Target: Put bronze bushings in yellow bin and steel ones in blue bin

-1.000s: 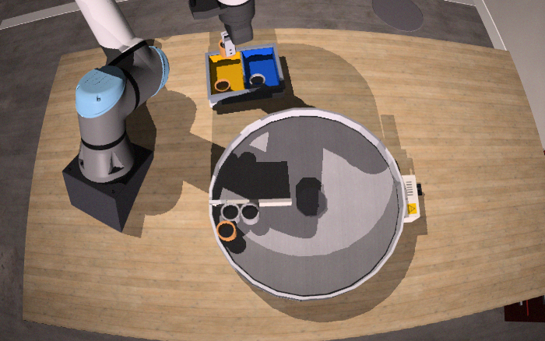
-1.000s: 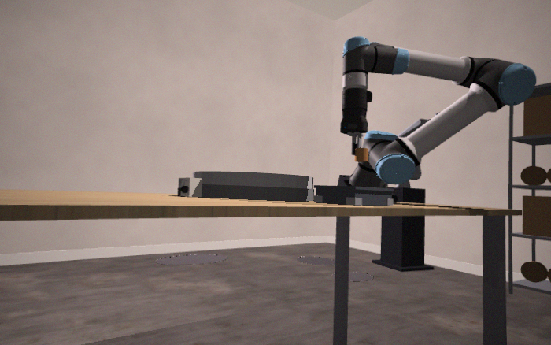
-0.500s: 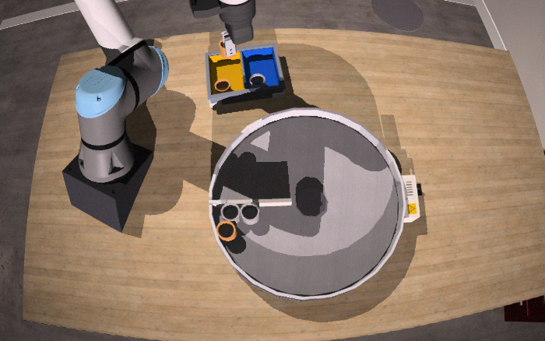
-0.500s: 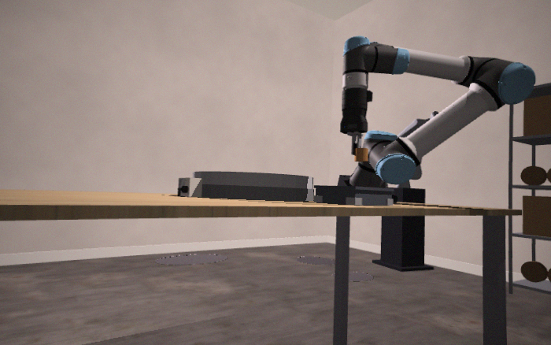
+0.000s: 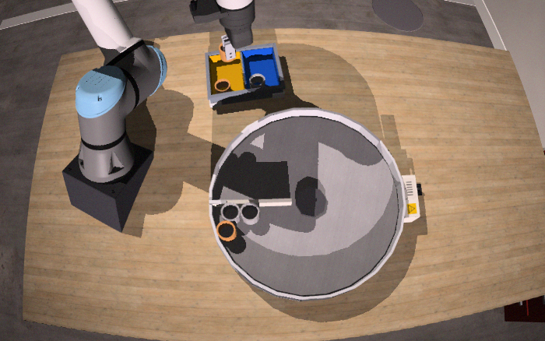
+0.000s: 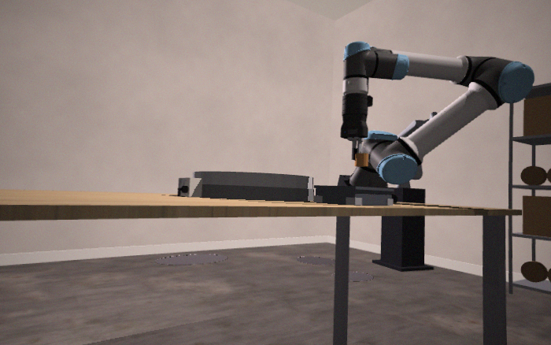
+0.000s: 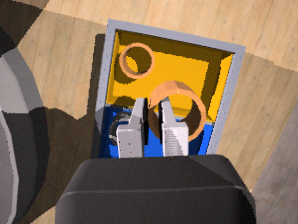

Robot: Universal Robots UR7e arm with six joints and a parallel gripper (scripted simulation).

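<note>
My gripper is now 2 cm short of the bin, 2 cm to the right of it and 13 cm above it. The rest, counted from my hand: turntable: 22 cm ahead, 30 cm to the right, 10 cm below.
</note>
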